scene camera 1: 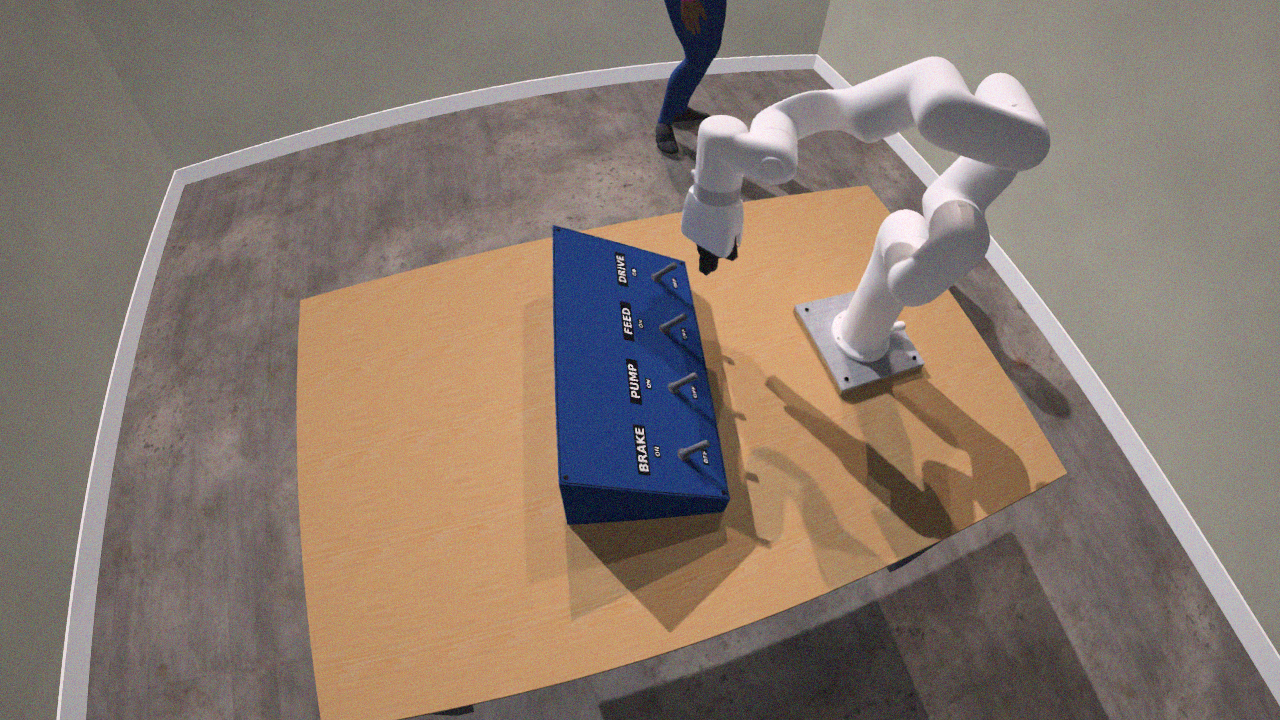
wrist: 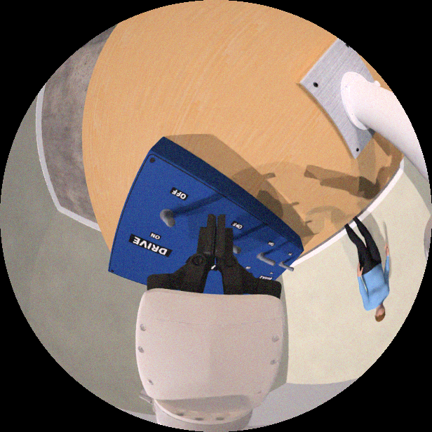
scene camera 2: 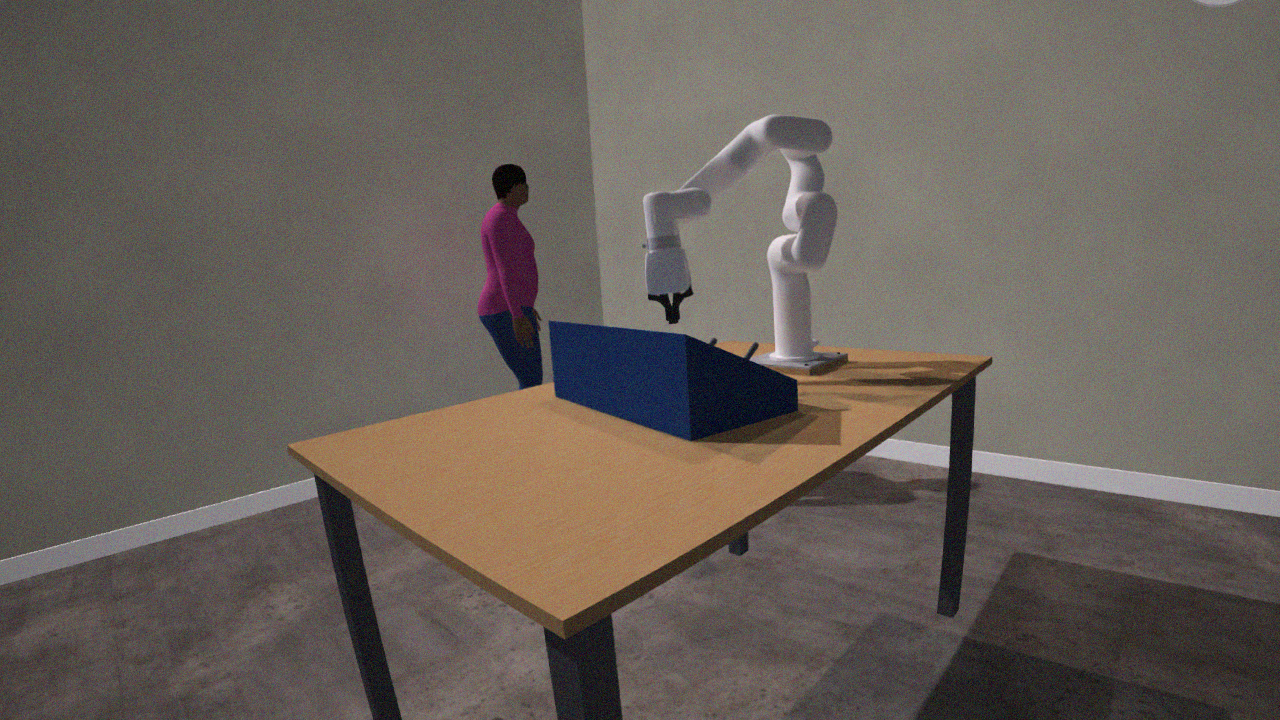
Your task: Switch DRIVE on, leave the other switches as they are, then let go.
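Pixels of known places: gripper, fingertip midpoint: [scene camera 1: 707, 269] [scene camera 2: 673, 323]; arm's base, origin of the base link: [scene camera 1: 860, 336] [scene camera 2: 794, 357].
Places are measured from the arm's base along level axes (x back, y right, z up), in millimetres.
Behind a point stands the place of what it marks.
Note:
The blue switch panel [scene camera 1: 590, 376] @[x -555, y -47, z 130 mm] [scene camera 2: 617, 380] @[x -602, y -6, z 53 mm] [wrist: 132, 215] stands on the table. Its DRIVE lever [scene camera 1: 664, 272] @[x -371, y 167, z 90 mm] [wrist: 168, 217] leans toward OFF in scene camera 1. The FEED lever [scene camera 1: 673, 324] @[x -390, y 49, z 89 mm] [wrist: 236, 249], PUMP lever [scene camera 1: 682, 384] @[x -411, y -69, z 88 mm] [wrist: 266, 258] and BRAKE lever [scene camera 1: 693, 451] @[x -431, y -188, z 89 mm] [wrist: 286, 266] also lean toward OFF. My gripper [scene camera 1: 708, 270] @[x -304, y 130, z 121 mm] [scene camera 2: 673, 319] @[x -304, y 130, z 121 mm] [wrist: 216, 222] is shut and empty. It hangs above the DRIVE end of the panel, apart from the levers. In the wrist view its fingers partly cover the FEED part.
The arm's base plate [scene camera 1: 819, 333] @[x -84, y 27, z 0 mm] [scene camera 2: 827, 361] @[x -2, y -101, z -2 mm] [wrist: 320, 95] is fixed to the wooden table [scene camera 1: 420, 402] @[x -858, y 67, z -22 mm] [scene camera 2: 537, 501] @[x -945, y -233, z -21 mm] [wrist: 200, 75], on the OFF side of the panel. One person [scene camera 1: 699, 44] [scene camera 2: 508, 259] stands beyond the table. Another person [wrist: 375, 285] shows in the wrist view.

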